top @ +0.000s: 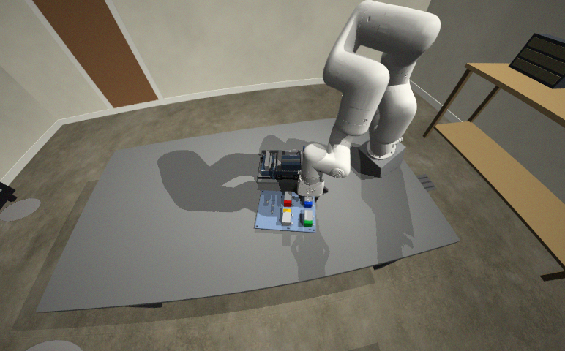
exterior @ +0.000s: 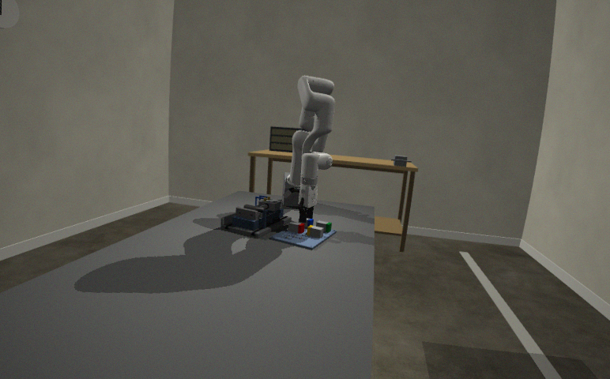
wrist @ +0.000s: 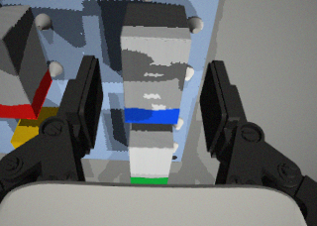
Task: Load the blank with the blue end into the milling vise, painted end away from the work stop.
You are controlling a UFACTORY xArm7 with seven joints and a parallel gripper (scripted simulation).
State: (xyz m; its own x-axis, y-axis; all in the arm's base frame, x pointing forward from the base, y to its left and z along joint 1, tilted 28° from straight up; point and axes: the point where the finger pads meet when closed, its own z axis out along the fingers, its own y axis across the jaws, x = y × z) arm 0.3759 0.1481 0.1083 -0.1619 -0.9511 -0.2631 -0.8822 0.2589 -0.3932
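The blue-ended blank is 3 cm below my hand. Round my hand: yellow-ended blank (10 cm ahead, 7 cm to the left, 3 cm below); red-ended blank (9 cm ahead, 2 cm to the right, 3 cm below); green-ended blank (1 cm ahead, 9 cm to the left, 3 cm below).
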